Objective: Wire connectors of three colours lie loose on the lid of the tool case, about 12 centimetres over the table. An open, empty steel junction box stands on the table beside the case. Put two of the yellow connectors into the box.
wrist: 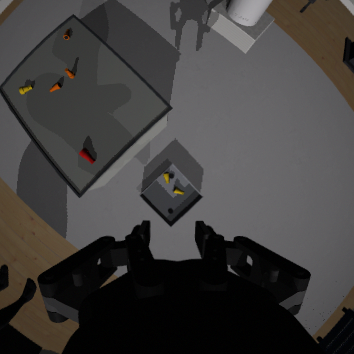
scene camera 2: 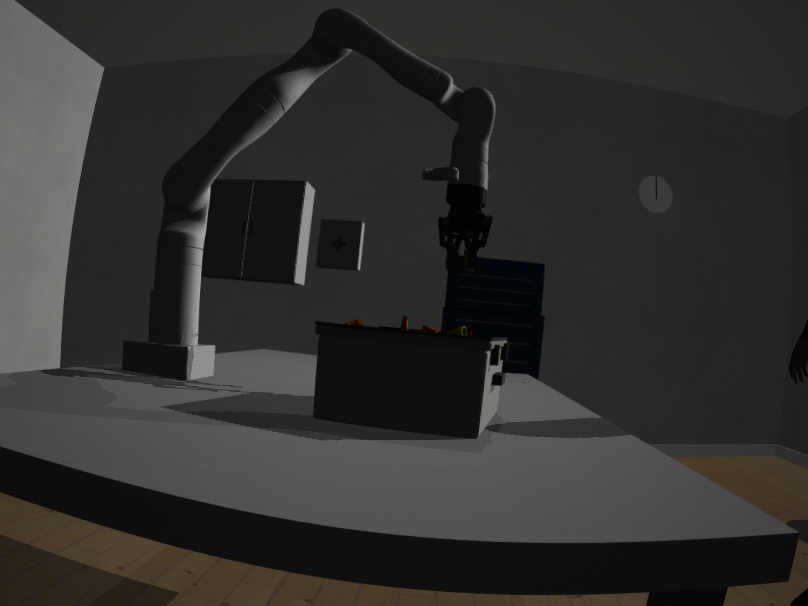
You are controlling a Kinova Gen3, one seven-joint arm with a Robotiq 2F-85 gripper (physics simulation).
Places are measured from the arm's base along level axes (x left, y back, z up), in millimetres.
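Pixels of known places: gripper, between the fingertips: [wrist: 172, 229] [scene camera 2: 459, 271]; arm's base, origin of its link: [wrist: 241, 12] [scene camera 2: 174, 343].
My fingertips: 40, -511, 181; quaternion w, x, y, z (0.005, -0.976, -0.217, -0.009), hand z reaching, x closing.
Observation:
For each thing: its top centre in the pictures, then the offset to it from my fingertips, as dx, dy, dz. Level surfaces: height alone.
- steel junction box, centre of its top: [wrist: 171, 195] +9, +1, -198
- third yellow connector, centre of its top: [scene camera 2: 457, 325] [wrist: 22, 86] -341, +69, -101
- tool case, centre of its top: [scene camera 2: 428, 331] [wrist: 66, 94] -247, +90, -112
- red connector, centre of its top: [wrist: 84, 155] -157, +12, -100
- table, height of its surface: dz -236
Two yellow connectors, one [wrist: 167, 178] nearer the back corner and one [wrist: 178, 191] near the middle, lie apart inside the steel junction box [wrist: 187, 207] in the wrist view. The box does not show in the scene view. A third yellow connector [wrist: 25, 90] [scene camera 2: 460, 330] lies on the lid of the tool case [wrist: 112, 135] [scene camera 2: 398, 378]. Several orange connectors, among them one [wrist: 70, 73] and an upright one [scene camera 2: 404, 322], and a red connector [wrist: 87, 156] are also on the lid. My gripper [scene camera 2: 460, 266] [wrist: 172, 229] is open and empty, high above the table and the case.
The table [scene camera 2: 391, 489] [wrist: 250, 140] bears the case and the box. The case's raised side stands close beside the box. The arm's base [scene camera 2: 168, 358] [wrist: 240, 32] stands on the table. A blue cabinet [scene camera 2: 499, 287] and a wall cupboard [scene camera 2: 274, 228] are in the background.

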